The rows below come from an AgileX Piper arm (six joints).
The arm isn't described. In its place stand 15 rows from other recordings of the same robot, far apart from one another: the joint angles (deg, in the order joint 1, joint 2, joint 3, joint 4, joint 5, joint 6), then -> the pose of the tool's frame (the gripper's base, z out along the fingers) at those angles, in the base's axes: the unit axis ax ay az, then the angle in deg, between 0 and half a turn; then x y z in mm.
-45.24, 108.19, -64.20, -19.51, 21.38, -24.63 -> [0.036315, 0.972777, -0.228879, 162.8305, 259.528, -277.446, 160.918]
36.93, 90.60, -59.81, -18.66, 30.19, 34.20 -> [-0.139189, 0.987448, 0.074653, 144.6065, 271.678, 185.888, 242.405]
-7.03, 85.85, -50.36, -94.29, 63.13, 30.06 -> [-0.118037, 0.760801, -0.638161, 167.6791, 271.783, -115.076, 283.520]
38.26, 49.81, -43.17, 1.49, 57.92, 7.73 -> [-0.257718, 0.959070, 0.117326, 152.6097, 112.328, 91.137, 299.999]
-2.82, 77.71, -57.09, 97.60, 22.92, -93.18 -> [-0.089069, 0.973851, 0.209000, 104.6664, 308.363, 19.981, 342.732]
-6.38, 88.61, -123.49, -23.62, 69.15, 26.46 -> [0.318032, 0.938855, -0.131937, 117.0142, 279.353, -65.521, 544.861]
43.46, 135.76, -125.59, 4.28, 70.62, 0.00 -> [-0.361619, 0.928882, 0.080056, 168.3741, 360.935, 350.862, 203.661]
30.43, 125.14, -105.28, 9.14, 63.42, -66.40 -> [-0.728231, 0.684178, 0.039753, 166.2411, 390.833, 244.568, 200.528]
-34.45, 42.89, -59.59, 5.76, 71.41, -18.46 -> [0.136740, 0.983945, -0.114690, 141.4269, 89.763, -51.080, 387.607]
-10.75, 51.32, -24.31, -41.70, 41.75, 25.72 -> [0.093176, 0.958509, -0.269405, 151.2568, 130.364, -65.780, 226.593]
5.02, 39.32, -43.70, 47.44, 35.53, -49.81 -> [-0.273332, 0.941563, 0.196848, 107.8072, 124.809, 50.065, 371.136]
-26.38, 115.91, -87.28, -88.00, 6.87, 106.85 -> [0.418190, 0.902625, -0.101910, 114.6166, 424.539, -222.701, 243.193]
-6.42, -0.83, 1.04, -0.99, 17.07, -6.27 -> [-0.004883, 0.995204, -0.097704, 102.9673, 53.635, -6.500, 180.996]
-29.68, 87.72, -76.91, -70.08, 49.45, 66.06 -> [0.466213, 0.753734, -0.463175, 133.2244, 259.301, -222.608, 373.757]
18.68, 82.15, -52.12, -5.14, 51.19, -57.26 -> [-0.632086, 0.771174, -0.075886, 168.4626, 246.417, 76.606, 233.720]
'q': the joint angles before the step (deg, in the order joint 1, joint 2, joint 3, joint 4, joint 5, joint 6). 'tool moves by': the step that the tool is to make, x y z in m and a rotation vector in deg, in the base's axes. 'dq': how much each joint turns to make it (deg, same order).
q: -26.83, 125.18, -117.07, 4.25, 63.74, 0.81
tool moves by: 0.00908, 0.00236, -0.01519, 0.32, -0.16, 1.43
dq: 0.61, 1.98, -0.07, 0.81, -1.84, -1.12
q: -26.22, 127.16, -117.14, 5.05, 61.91, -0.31
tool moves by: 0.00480, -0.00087, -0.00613, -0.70, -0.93, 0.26
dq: 0.19, 0.89, -0.04, -0.10, -1.97, -0.26
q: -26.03, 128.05, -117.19, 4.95, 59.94, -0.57
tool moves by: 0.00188, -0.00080, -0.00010, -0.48, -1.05, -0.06
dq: 0.01, 0.11, 0.00, 0.06, -1.26, -0.05
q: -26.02, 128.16, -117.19, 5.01, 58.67, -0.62
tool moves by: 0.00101, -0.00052, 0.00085, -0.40, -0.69, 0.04
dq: 0.00, 0.00, -0.07, 0.00, -0.72, -0.11
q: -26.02, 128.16, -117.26, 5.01, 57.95, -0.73
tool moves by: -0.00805, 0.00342, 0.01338, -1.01, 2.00, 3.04
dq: 0.00, -1.83, 0.00, -0.52, 3.41, -3.01
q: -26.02, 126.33, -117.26, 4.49, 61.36, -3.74
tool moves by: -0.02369, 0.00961, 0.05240, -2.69, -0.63, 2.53
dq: -0.06, -6.78, 0.06, -1.09, 5.14, -2.46
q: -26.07, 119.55, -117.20, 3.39, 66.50, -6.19
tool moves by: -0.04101, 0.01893, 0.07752, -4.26, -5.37, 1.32
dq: 0.00, -10.47, 0.00, -0.75, 3.85, -1.41
